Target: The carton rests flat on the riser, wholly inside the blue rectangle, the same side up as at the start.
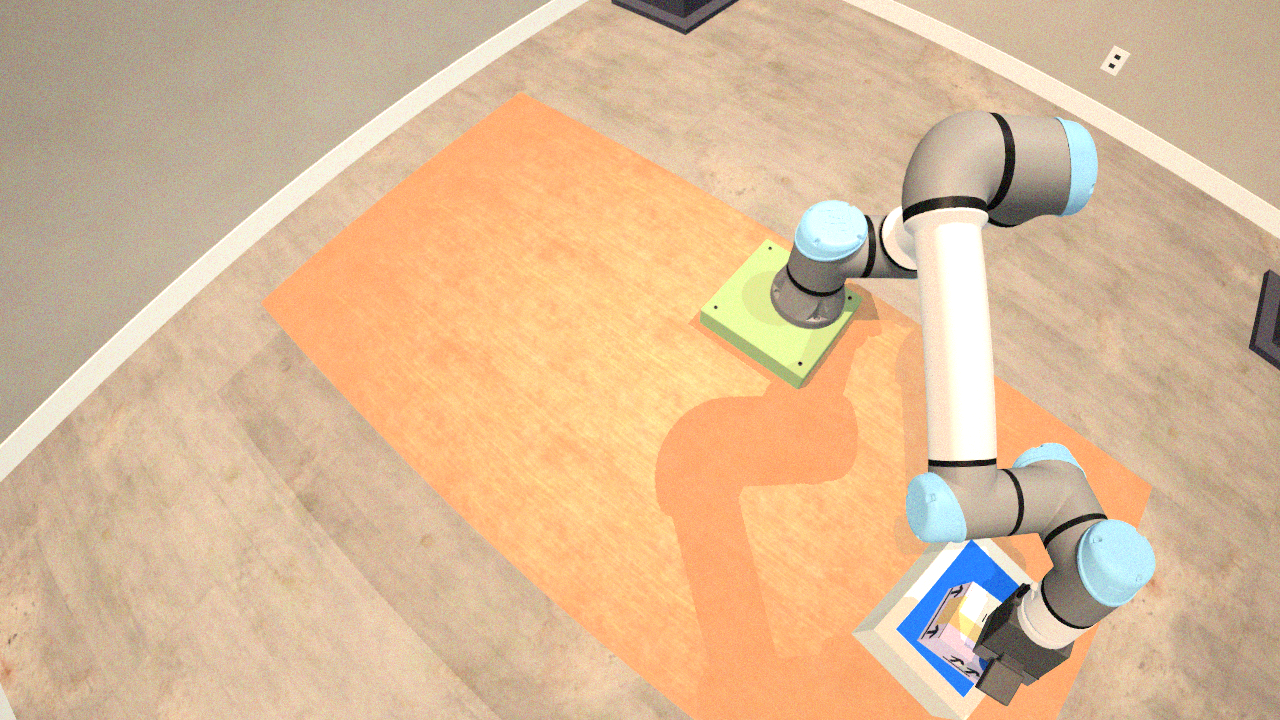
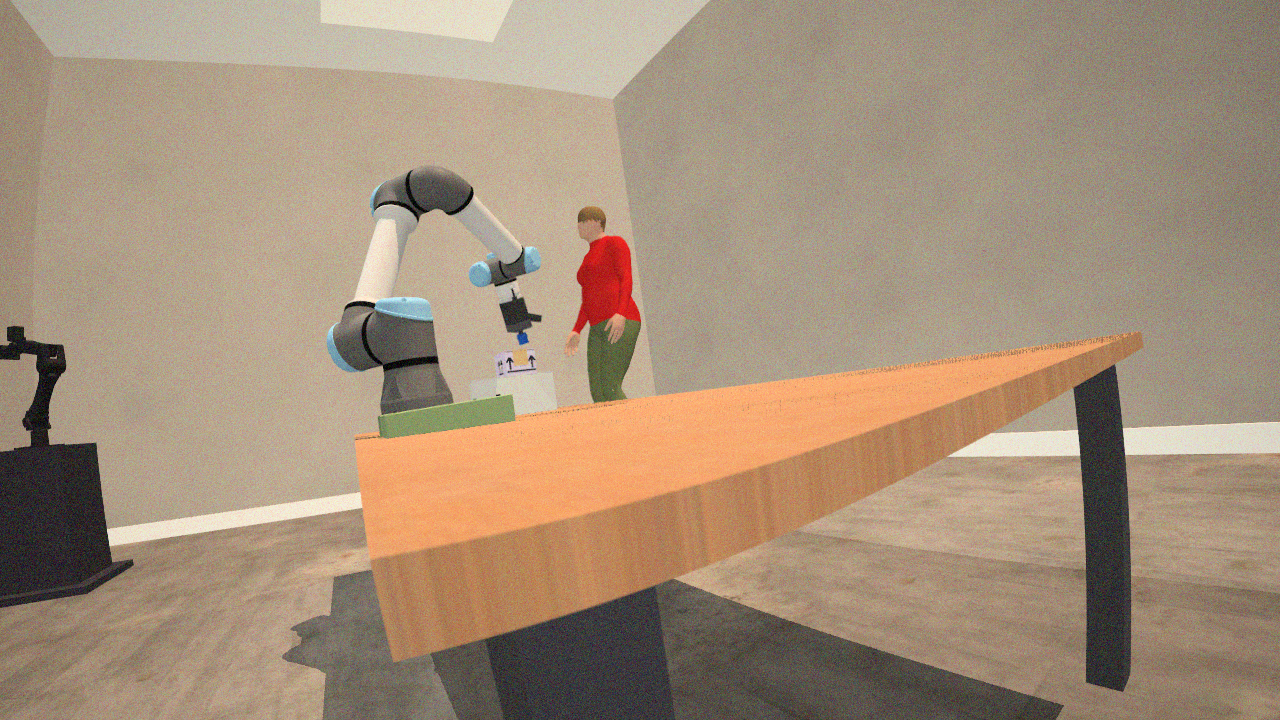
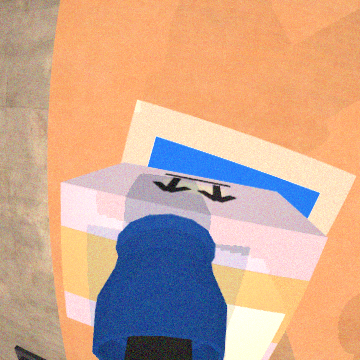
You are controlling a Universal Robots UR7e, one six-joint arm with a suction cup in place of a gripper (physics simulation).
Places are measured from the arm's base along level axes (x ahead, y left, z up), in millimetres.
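Pixels of known places: hand, tool point: (image 2: 524, 343) (image 3: 164, 253); arm's base, link origin: (image 1: 806, 297) (image 2: 417, 409).
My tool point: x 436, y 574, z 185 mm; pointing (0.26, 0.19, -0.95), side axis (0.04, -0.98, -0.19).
For each thing: its middle in the pictures, then the offset to it from my tool point. Level surfaces: height alone.
- carton, body centre: (image 3: 182, 251) (image 1: 980, 638) (image 2: 514, 364) 42 mm back, 4 mm right, 69 mm down
- cream riser, body centre: (image 3: 202, 232) (image 1: 952, 619) (image 2: 511, 396) 75 mm back, 22 mm right, 171 mm down
- blue rectangle, body centre: (image 3: 200, 260) (image 1: 968, 616) 75 mm back, 22 mm right, 111 mm down
- orange table, surface height: 231 mm down
The carton (image 1: 953, 623) (image 2: 517, 362) (image 3: 275, 257) is pale pink with a yellow band, a white label on top and black arrows on one side. It lies flat on the cream riser (image 1: 882, 629) (image 2: 536, 393) (image 3: 250, 143), over the blue rectangle (image 1: 975, 573) (image 3: 200, 161). The gripper hides part of it, so I cannot tell if it lies wholly inside the blue. My gripper (image 1: 1000, 637) (image 2: 522, 337) (image 3: 166, 228), a blue suction cup, hangs straight over the carton's top, very close to it. Suction is off and the cup holds nothing.
The riser stands at the corner of the orange table (image 1: 536, 313) (image 2: 716, 447), close to two edges. The arm's green base plate (image 1: 760, 336) (image 2: 447, 416) is mid-table. A person in a red sweater (image 2: 606, 286) stands behind the table. A black pedestal (image 2: 45, 510) stands at left.
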